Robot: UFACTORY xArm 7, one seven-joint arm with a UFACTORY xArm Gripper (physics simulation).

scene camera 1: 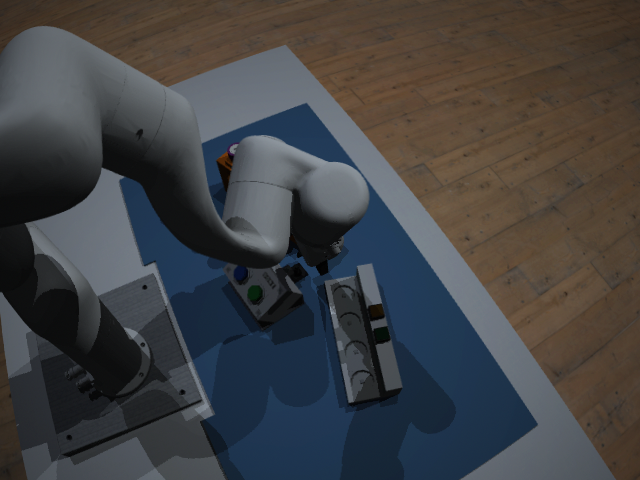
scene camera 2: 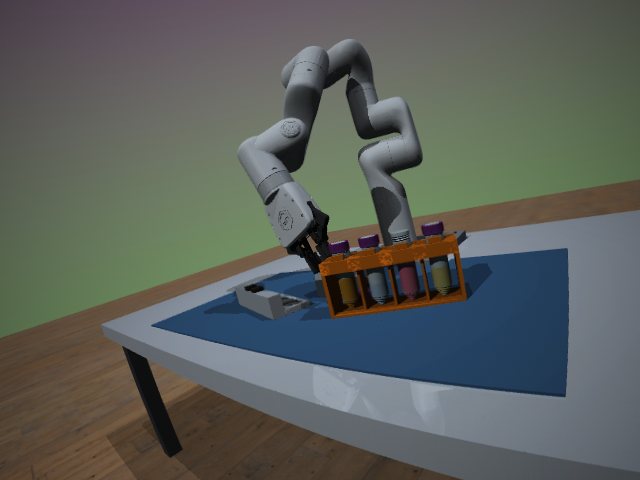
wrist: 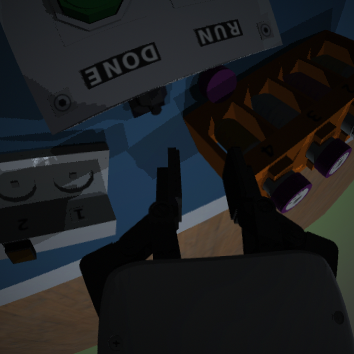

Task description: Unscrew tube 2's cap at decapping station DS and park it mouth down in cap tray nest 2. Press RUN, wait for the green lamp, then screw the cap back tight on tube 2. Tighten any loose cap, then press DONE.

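Places are measured from the arm's base along level axes (x left, y back, z up), in millimetres.
Where they show: gripper, fingertip midpoint: (wrist: 201, 161); arm's base, origin of the base link: (scene camera 1: 118, 362).
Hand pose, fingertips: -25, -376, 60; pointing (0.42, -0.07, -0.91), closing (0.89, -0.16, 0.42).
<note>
Each offset is from my fingertips to the top centre of the thing, as dx, dy, dz. "spot": to the spot under its first point.
Tube 2 @[+161, -18, +45] (scene camera 2: 408, 281), with pink liquid, stands uncapped in the orange rack @[+136, -23, +29] (scene camera 2: 385, 257) (wrist: 290, 132); its threaded neck shows. A loose purple cap @[+60, +8, -60] (wrist: 221, 85) lies on the mat between rack and console. The cap tray @[-172, +6, -20] (scene camera 1: 392, 369) (scene camera 2: 258, 299) (wrist: 50, 220) shows its nests empty in scene camera 1. The console @[-8, +87, +10] (scene camera 1: 281, 279) (wrist: 30, 65) bears a blue button @[+15, +110, +1] (scene camera 1: 240, 273) and a green button @[-30, +110, +1] (scene camera 1: 254, 293). My gripper (scene camera 2: 319, 262) (wrist: 201, 161) is partly open and empty, tilted, beside the rack's tube 4 end. The arm hides most of the rack in scene camera 1.
Three purple-capped tubes @[+60, -40, +45] (scene camera 2: 347, 290) @[+110, -29, +45] (scene camera 2: 377, 285) @[+212, -6, +45] (scene camera 2: 442, 276) share the rack. A small black fixture @[spot: -11, +20, -68] (scene camera 1: 297, 272) (wrist: 149, 102) stands beside the console. The tray's raised edge carries an amber block @[spot: -167, -27, -21] (scene camera 1: 376, 311) and a dark green block @[spot: -202, -8, -21] (scene camera 1: 381, 334).
</note>
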